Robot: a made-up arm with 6 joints. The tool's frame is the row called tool.
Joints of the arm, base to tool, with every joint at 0 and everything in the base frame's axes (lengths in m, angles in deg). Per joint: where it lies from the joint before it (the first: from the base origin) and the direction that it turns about. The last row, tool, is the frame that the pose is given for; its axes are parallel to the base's.
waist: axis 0 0 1 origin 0 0 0.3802
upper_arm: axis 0 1 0 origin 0 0 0
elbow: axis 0 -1 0 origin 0 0 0.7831
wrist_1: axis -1 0 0 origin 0 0 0
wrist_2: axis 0 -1 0 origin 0.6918 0 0
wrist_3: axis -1 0 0 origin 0 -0.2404 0
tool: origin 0 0 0
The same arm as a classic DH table. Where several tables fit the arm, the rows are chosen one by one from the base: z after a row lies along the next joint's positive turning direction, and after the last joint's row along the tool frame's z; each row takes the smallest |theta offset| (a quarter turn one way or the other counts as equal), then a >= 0, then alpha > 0; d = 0 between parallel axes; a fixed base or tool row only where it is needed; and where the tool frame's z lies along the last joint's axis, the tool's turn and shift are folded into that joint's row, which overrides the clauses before.
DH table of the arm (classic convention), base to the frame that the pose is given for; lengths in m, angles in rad. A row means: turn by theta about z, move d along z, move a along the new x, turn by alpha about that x. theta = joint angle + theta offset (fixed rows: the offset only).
waist: a 0.0000, alpha -1.5708, d 0.3802, theta_offset 0.0000
upper_arm: a 0.7831, alpha 3.1416, d 0.0000, theta_offset -1.5708
elbow: a 0.0000, alpha -1.5708, d 0.0000, theta_offset 0.0000
wrist_1: a 0.0000, alpha 1.5708, d -0.6918, theta_offset 0.0000
wrist_2: a 0.0000, alpha -1.5708, d 0.2404, theta_offset 0.0000
wrist_3: a 0.0000, alpha 1.5708, d 0.0000, theta_offset 1.5708
tool (fixed): a 0.0000, alpha 0.0000, d 0.0000, theta_offset -1.5708

